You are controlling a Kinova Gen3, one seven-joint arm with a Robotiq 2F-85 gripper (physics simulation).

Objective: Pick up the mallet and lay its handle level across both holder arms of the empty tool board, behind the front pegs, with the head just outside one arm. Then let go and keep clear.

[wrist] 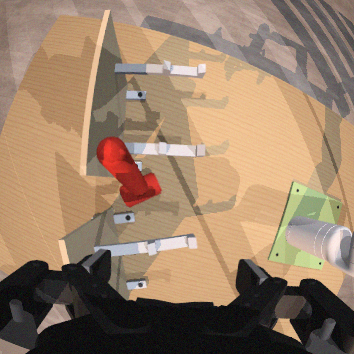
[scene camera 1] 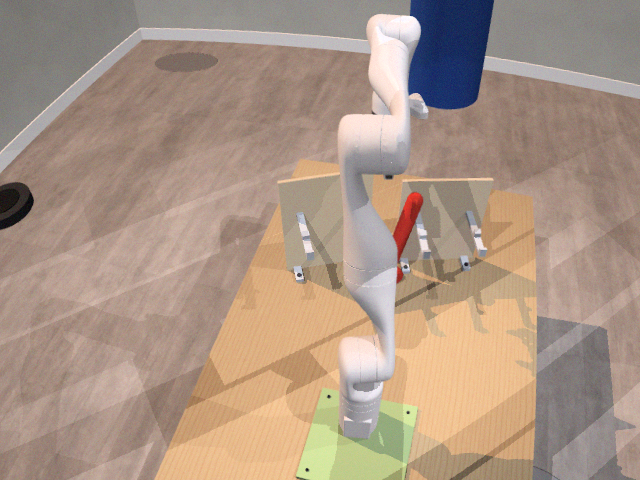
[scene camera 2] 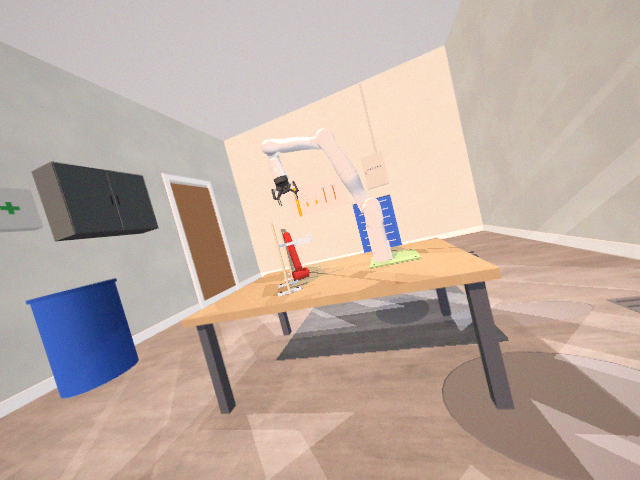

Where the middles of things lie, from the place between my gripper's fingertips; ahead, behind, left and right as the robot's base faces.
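There is the red mallet [scene camera 1: 414, 201]. Measured from my hand, the mallet is 6 cm ahead and 4 cm to the right, and it lies 29 cm below.
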